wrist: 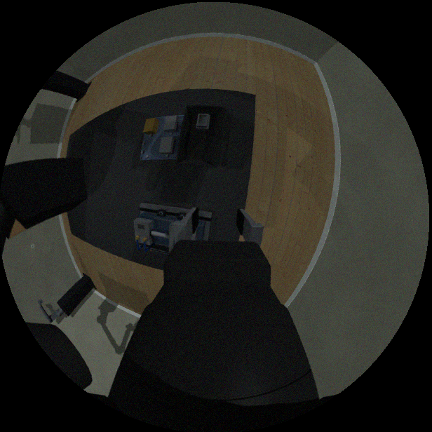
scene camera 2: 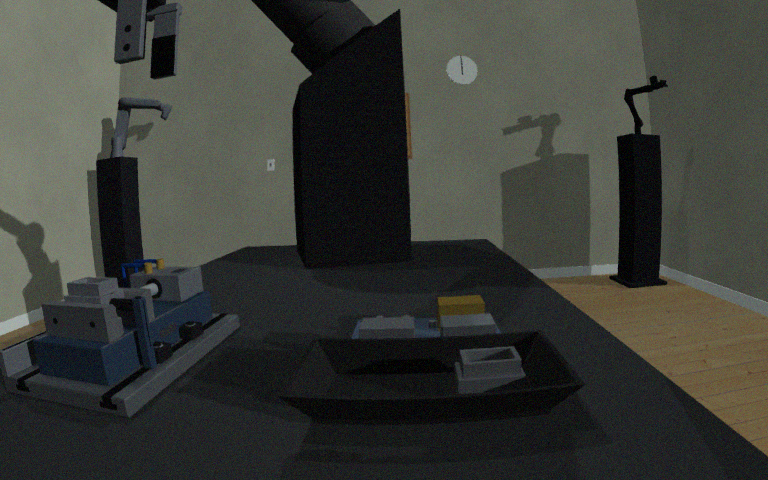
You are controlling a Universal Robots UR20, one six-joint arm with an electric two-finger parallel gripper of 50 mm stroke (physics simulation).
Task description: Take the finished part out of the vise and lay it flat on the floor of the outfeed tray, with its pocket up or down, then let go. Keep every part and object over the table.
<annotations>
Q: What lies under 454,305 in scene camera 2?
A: A yellow block.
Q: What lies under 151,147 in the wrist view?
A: A blue plate.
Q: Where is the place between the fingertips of my gripper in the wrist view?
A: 217,215
</annotations>
